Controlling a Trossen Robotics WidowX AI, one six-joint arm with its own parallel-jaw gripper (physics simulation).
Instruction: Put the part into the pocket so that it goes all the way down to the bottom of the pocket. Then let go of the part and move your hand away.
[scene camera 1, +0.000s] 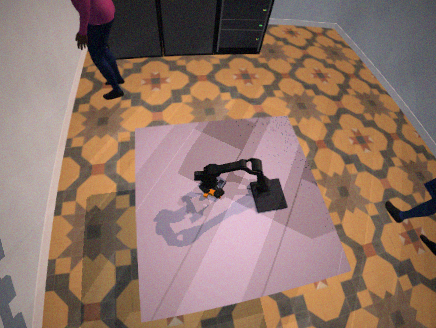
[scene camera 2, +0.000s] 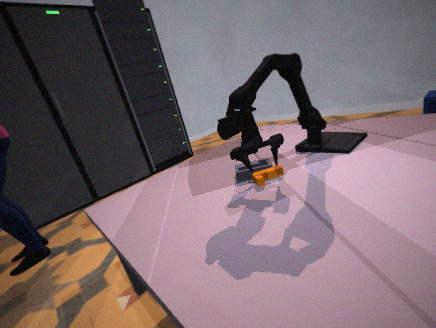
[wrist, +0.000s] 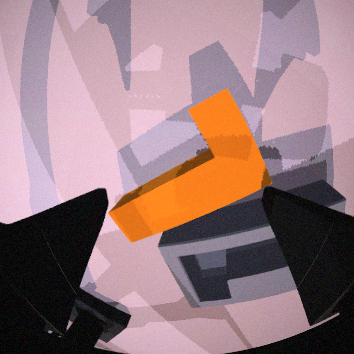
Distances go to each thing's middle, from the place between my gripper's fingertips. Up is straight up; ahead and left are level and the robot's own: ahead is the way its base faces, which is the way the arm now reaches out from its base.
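Scene:
There is the orange L-shaped block (wrist: 232, 167), and it sits 3 cm below my hand.

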